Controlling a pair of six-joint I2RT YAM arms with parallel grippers.
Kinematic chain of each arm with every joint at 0, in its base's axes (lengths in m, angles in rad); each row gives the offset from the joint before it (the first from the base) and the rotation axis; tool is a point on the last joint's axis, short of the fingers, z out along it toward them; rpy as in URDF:
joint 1: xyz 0 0 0.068 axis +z
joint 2: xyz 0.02 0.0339 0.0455 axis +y
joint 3: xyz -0.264 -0.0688 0 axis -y
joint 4: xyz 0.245 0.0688 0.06 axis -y
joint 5: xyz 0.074 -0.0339 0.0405 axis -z
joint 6: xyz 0.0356 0 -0.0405 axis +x
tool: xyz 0 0 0 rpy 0 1.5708 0
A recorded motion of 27 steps. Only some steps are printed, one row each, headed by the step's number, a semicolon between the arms.
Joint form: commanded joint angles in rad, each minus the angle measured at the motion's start. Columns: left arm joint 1, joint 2, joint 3, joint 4, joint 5, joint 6; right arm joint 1, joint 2, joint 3, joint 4, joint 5, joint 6.
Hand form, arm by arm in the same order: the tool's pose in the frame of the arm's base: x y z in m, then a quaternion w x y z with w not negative. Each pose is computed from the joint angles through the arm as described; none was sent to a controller.
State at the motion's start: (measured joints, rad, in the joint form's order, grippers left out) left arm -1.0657 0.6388 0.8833 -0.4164 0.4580 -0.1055; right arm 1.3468 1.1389 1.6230 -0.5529 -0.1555 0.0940
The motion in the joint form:
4: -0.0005 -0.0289 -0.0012 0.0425 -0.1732 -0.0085; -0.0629 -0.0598 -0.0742 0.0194 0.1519 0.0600
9: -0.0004 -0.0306 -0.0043 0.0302 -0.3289 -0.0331; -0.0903 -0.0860 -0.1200 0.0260 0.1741 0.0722
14: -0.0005 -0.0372 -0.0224 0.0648 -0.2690 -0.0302; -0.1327 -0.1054 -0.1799 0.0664 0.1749 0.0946
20: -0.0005 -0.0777 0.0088 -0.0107 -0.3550 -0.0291; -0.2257 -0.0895 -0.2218 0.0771 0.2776 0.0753
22: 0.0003 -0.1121 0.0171 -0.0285 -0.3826 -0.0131; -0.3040 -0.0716 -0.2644 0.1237 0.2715 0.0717
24: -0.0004 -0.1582 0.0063 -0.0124 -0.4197 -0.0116; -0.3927 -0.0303 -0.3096 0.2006 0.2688 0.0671
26: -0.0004 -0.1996 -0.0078 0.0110 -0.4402 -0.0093; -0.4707 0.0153 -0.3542 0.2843 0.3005 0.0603
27: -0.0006 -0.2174 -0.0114 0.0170 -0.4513 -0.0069; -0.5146 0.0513 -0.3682 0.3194 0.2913 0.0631
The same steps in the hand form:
4: 0.0546 -0.1196 0.3774 0.49266 0.42123 0.60933 -0.45669; 0.0554 0.1881 0.5036 0.51399 -0.39149 0.61532 0.45159
9: 0.0598 -0.1177 0.3751 0.51966 0.37169 0.64726 -0.41577; 0.0603 0.1834 0.4951 0.51909 -0.37506 0.63063 0.43839
14: 0.0581 -0.1190 0.3737 0.51379 0.38688 0.62896 -0.43676; 0.0687 0.1825 0.4845 0.52361 -0.35421 0.64261 0.43293
20: 0.0536 -0.1047 0.3798 0.53248 0.36296 0.64497 -0.41078; 0.0936 0.1839 0.4696 0.55539 -0.30687 0.68353 0.36078
22: 0.0495 -0.0951 0.3837 0.54972 0.35628 0.63917 -0.40291; 0.1136 0.1866 0.4575 0.56435 -0.28523 0.69779 0.33650
24: 0.0454 -0.0850 0.3859 0.57336 0.33812 0.62894 -0.40170; 0.1410 0.1919 0.4423 0.57596 -0.25788 0.71170 0.30864
26: 0.0417 -0.0767 0.3871 0.59292 0.32442 0.61588 -0.40484; 0.1689 0.1946 0.4258 0.59178 -0.22336 0.72526 0.27185
27: 0.0399 -0.0728 0.3878 0.60136 0.31837 0.61082 -0.40485; 0.1855 0.1966 0.4159 0.59094 -0.21122 0.73394 0.25983

